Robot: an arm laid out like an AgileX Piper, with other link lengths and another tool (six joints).
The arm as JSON. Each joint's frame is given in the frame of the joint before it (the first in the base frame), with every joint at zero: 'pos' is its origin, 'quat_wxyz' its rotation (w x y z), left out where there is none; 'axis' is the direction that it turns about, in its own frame. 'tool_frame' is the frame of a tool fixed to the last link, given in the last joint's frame.
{
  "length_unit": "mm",
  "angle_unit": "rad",
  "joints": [
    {
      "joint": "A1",
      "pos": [
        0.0,
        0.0,
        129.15
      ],
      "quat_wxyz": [
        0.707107,
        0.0,
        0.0,
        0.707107
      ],
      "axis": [
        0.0,
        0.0,
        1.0
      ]
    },
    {
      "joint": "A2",
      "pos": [
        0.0,
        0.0,
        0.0
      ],
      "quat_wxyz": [
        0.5,
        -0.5,
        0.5,
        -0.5
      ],
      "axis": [
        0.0,
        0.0,
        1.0
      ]
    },
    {
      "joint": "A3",
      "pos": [
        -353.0,
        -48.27,
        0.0
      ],
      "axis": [
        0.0,
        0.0,
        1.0
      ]
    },
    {
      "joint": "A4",
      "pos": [
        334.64,
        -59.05,
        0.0
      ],
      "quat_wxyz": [
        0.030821,
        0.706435,
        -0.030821,
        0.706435
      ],
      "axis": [
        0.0,
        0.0,
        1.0
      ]
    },
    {
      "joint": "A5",
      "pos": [
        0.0,
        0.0,
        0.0
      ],
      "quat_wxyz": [
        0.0,
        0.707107,
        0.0,
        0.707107
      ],
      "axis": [
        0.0,
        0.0,
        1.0
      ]
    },
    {
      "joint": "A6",
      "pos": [
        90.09,
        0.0,
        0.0
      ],
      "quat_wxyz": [
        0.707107,
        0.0,
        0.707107,
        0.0
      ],
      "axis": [
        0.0,
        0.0,
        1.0
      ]
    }
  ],
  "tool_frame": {
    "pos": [
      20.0,
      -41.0,
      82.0
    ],
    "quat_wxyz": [
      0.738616,
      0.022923,
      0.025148,
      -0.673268
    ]
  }
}
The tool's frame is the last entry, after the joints.
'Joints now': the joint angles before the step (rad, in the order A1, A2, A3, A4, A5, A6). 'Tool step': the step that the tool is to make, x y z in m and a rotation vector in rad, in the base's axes. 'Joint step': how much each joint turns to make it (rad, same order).
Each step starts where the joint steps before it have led.
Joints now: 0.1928, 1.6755, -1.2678, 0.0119, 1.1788, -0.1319
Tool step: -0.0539, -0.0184, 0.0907, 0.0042, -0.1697, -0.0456
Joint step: 0.0001, -0.2606, 0.0568, -0.0376, 0.0367, 0.0542
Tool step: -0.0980, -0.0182, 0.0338, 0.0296, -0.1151, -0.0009
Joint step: -0.0002, -0.3328, 0.2001, 0.0070, 0.0140, 0.0000
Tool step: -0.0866, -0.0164, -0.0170, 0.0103, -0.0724, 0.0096
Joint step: 0.0001, -0.3049, 0.2228, 0.0002, 0.0089, -0.0104
